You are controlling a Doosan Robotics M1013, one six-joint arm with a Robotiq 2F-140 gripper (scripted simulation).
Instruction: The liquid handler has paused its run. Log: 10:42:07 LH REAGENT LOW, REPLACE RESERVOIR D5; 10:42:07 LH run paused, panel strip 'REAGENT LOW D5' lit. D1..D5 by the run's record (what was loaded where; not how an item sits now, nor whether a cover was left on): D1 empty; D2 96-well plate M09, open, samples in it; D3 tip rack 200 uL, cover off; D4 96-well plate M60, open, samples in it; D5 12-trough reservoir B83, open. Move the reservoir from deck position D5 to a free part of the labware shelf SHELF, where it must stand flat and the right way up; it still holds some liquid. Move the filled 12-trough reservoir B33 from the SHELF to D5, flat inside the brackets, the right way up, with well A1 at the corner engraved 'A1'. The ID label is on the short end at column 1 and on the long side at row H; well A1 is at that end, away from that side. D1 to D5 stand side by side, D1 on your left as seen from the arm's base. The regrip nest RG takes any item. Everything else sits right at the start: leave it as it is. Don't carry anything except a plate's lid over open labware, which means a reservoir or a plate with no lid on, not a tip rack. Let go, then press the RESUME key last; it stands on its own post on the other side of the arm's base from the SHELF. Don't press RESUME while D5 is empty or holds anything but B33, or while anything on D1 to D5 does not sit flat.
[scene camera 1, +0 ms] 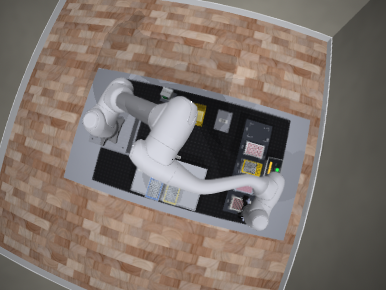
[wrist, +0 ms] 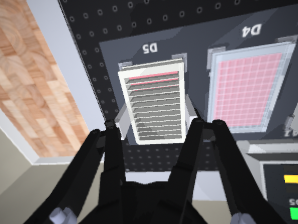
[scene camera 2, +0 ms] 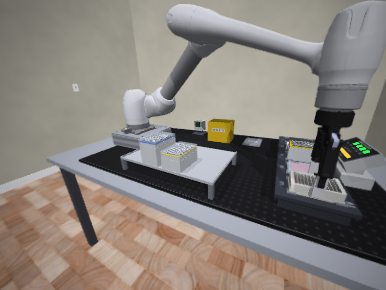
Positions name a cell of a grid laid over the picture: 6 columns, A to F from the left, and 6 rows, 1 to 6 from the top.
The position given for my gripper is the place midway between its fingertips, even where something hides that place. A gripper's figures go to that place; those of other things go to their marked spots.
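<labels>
Lens distances in scene camera 2: my gripper (scene camera 2: E4), 59 cm from the lens; a shelf (scene camera 2: D4), 62 cm from the lens.
</labels>
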